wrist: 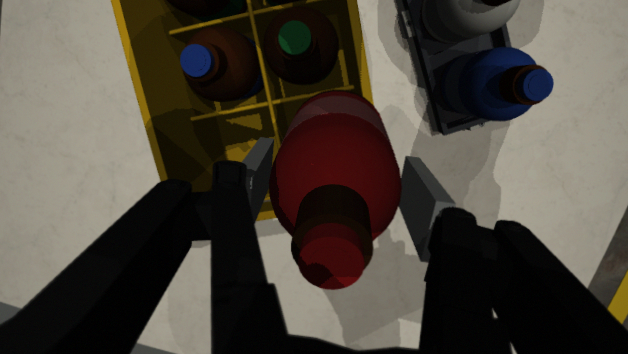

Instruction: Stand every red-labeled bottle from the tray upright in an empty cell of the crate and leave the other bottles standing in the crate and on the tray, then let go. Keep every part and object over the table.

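Note:
My gripper point(336, 170) is shut on a red-labeled bottle point(335, 150), whose red cap points toward the camera. The bottle is in front of the near right part of the yellow crate point(141, 107) and hides the cell there; its base is hidden, so its height cannot be told. The near left cell of the crate is empty, partly behind the left finger. In the crate a blue-capped bottle point(225, 65) and a green-capped bottle point(302, 47) stand in the row beyond. The dark tray point(425, 80) at the upper right holds a white bottle point(462, 17) and a blue bottle point(495, 85).
Parts of more bottles point(220, 6) show in the crate at the top edge. The pale table top point(65, 125) lies around the crate and tray. The table's edge and a yellow floor strip point(621, 297) show at the lower right. The tray stands right of the crate, with a gap between.

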